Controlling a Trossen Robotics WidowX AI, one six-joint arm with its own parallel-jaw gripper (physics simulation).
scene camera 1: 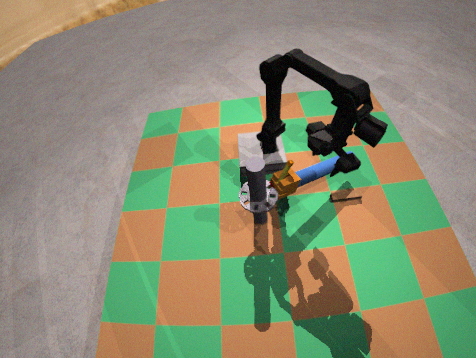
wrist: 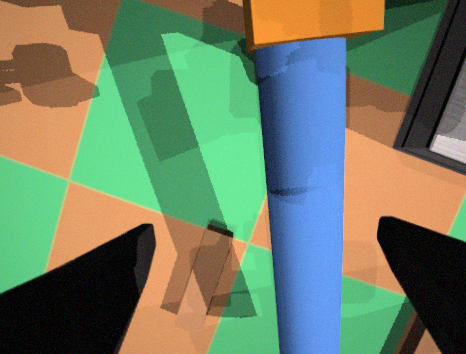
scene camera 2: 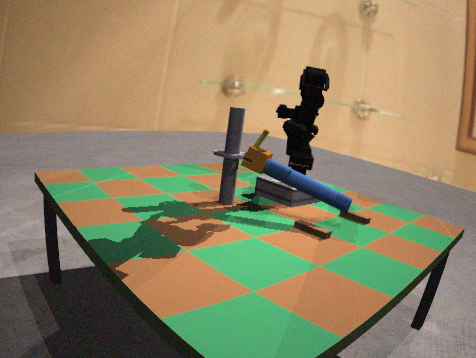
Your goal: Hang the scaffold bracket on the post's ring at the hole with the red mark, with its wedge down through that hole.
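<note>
The bracket has a blue tube (scene camera 1: 316, 171) (scene camera 2: 310, 186) (wrist: 307, 150), an orange head (scene camera 1: 284, 185) (scene camera 2: 256, 159) (wrist: 317, 20) and a yellow wedge (scene camera 1: 286, 171) (scene camera 2: 262, 138) that sticks up tilted from the head. The head is at the edge of the ring (scene camera 1: 248, 204) (scene camera 2: 219, 152) on the grey post (scene camera 1: 257, 182) (scene camera 2: 234, 130). The tube slopes down away from it, its far end low by a brown block. A bit of red shows beside the head in scene camera 1; whether the wedge is in a hole is hidden. My gripper (scene camera 1: 345, 164) (wrist: 265, 230) is open, its fingers apart on either side of the tube.
Two brown blocks (scene camera 1: 346, 198) (scene camera 2: 312, 229) (wrist: 202, 275) lie on the checkered table near the tube's far end; the second block (scene camera 2: 356, 217) is beside that end. The arm's grey base (scene camera 1: 250, 145) (scene camera 2: 280, 192) (wrist: 450, 145) stands close to the post and head.
</note>
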